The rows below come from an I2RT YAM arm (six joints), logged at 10 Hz.
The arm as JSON. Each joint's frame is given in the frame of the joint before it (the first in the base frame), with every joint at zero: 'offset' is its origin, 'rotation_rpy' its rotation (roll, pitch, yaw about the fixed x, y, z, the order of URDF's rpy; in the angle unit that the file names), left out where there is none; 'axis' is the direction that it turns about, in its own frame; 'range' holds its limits. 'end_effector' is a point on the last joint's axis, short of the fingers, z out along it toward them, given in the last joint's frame.
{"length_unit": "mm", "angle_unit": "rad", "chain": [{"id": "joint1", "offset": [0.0, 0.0, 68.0], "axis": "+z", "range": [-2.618, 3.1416]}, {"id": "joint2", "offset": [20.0, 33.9, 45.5], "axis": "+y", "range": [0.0, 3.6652]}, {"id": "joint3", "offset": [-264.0, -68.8, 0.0], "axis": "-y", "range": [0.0, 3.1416]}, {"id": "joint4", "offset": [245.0, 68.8, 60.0], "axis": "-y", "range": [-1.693, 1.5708]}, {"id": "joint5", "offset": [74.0, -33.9, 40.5], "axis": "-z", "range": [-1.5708, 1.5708]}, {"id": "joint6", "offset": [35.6, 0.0, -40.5], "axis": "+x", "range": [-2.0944, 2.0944]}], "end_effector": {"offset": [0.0, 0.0, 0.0], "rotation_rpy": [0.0, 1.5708, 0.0]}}
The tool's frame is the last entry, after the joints.
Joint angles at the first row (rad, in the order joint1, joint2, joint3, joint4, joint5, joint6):
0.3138 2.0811 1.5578 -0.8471 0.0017 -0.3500
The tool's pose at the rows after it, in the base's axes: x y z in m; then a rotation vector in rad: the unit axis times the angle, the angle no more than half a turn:
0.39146, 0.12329, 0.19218, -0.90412, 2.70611, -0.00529
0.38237, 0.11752, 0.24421, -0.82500, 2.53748, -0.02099
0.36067, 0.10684, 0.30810, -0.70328, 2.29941, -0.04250
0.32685, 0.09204, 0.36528, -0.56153, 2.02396, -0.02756
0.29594, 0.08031, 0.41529, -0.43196, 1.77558, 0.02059
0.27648, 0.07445, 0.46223, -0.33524, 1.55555, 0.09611
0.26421, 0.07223, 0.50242, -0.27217, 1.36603, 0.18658
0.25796, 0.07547, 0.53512, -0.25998, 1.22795, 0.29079
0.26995, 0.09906, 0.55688, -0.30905, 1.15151, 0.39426
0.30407, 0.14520, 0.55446, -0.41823, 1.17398, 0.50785
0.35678, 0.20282, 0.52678, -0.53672, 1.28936, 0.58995
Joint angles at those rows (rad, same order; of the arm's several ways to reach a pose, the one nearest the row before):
0.3050 2.0132 1.5539 -0.8230 -0.0013 -0.3397
0.2989 1.8744 1.5402 -0.7631 0.0078 -0.3317
0.2905 1.6871 1.5005 -0.6472 0.0265 -0.3134
0.2771 1.4822 1.4181 -0.4656 0.0254 -0.2787
0.2665 1.3380 1.3903 -0.3088 0.0128 -0.2207
0.2615 1.2800 1.4387 -0.1783 -0.0124 -0.1509
0.2607 1.2732 1.5146 -0.0608 -0.0471 -0.0761
0.2714 1.3033 1.6154 0.0105 -0.0997 -0.0074
0.3344 1.4090 1.7626 0.0379 -0.1406 0.0197
0.4248 1.5883 1.9362 -0.0006 -0.1974 0.0208
0.4957 1.8488 2.1841 -0.1299 -0.2466 0.0093

